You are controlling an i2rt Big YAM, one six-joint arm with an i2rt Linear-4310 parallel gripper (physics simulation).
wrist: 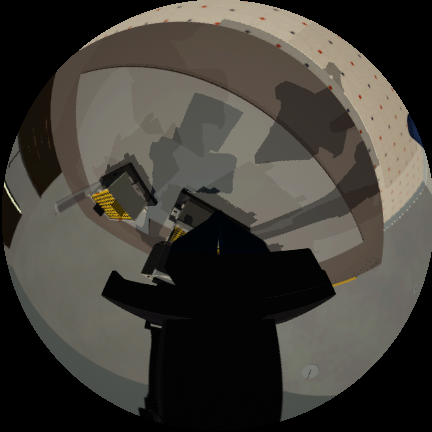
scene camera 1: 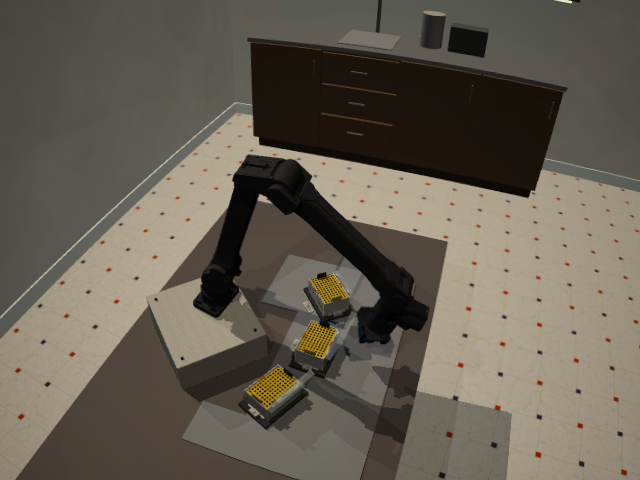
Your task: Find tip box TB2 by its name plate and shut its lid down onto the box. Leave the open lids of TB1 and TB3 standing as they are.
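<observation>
Three tip boxes with yellow racks stand in a slanting row: the far box, the middle box and the near box. Clear lids stand up at the right of the middle and near boxes; the far box's lid is hard to make out beside the arm. I cannot read the name plates. My gripper is shut and empty, low to the right of the middle box. In the wrist view, one box shows at left with a raised clear lid; another box is partly hidden behind my gripper.
The boxes stand on grey sheets laid over a brown mat. The arm's pale pedestal stands left of the boxes. A dark cabinet stands at the back. My forearm passes above and right of the far box.
</observation>
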